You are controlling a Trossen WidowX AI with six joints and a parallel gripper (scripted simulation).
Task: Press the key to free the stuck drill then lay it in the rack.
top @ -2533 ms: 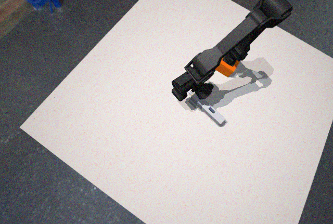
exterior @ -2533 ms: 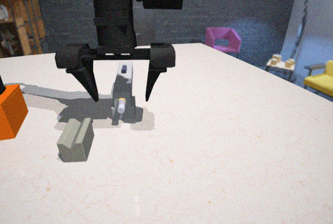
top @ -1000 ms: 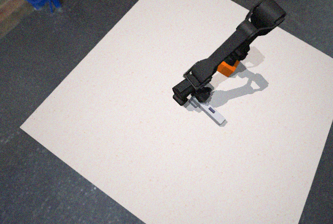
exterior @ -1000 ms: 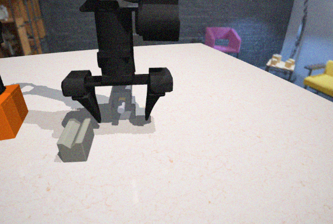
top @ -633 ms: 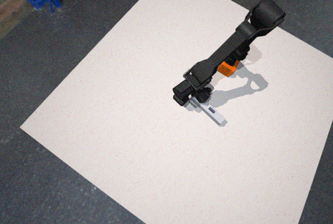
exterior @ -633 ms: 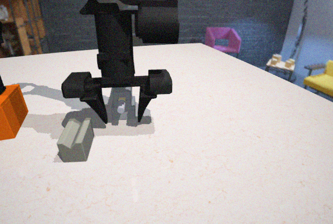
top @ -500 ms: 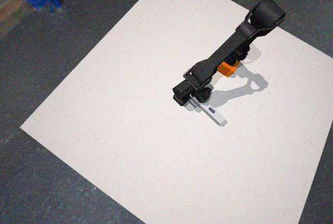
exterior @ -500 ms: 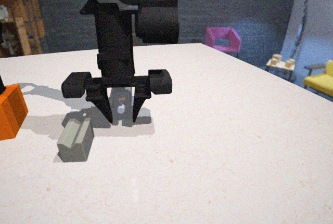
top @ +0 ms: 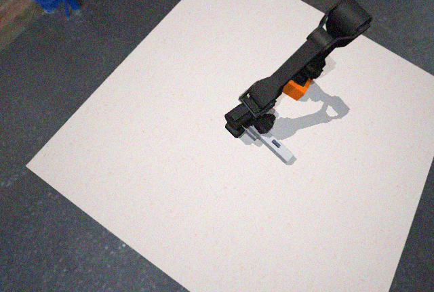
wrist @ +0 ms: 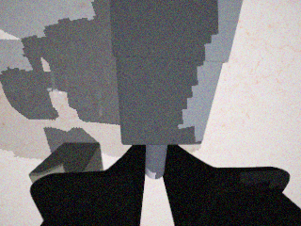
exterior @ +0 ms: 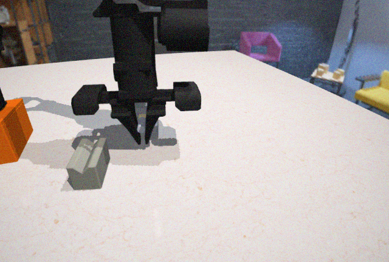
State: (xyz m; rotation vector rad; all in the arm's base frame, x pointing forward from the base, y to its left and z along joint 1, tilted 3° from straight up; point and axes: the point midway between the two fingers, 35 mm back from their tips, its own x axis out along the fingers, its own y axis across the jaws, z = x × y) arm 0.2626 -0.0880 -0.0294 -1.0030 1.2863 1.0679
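My gripper tip is 1 cm short of the drill, 5 cm to the right of it and 4 cm below it. From my gripper tip the other things lie so: grey v-notched rack 8 cm behind, 3 cm to the right; then dark key 3 cm ahead, 14 cm to the left, 4 cm above.
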